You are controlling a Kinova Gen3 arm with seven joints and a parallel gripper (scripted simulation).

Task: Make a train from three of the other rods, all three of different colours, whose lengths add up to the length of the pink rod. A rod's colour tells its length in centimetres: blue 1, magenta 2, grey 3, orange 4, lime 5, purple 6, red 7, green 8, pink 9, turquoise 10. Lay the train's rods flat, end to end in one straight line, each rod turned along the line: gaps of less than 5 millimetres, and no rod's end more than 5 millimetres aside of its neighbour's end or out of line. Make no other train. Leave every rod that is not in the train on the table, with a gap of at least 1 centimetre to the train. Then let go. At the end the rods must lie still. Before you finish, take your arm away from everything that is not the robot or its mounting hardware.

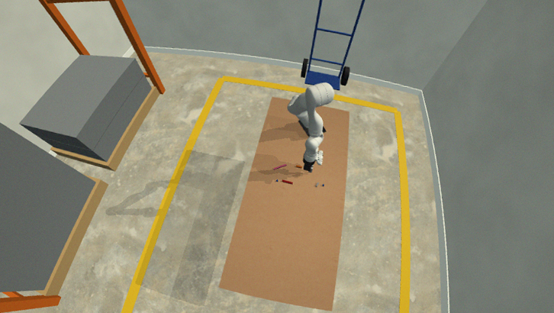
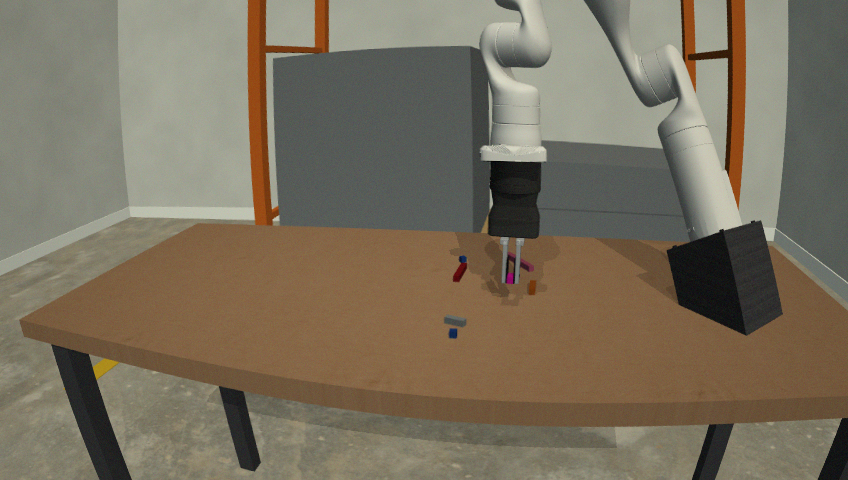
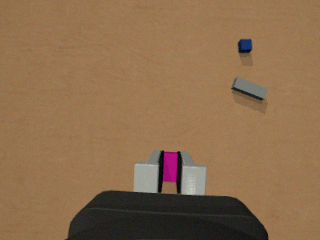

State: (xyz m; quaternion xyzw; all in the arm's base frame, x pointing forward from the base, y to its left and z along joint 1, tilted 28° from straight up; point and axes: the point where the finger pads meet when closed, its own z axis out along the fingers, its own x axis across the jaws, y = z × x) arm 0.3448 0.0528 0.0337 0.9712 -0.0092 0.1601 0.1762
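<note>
The orange rod is 7 cm to the right of my hand, 6 cm below it and 4 cm behind it. Also, from my hand: red rod (14 cm to the right, 9 cm ahead, 6 cm below); then grey rod (8 cm ahead, 6 cm to the left, 6 cm below); then magenta rod (1 cm below).
</note>
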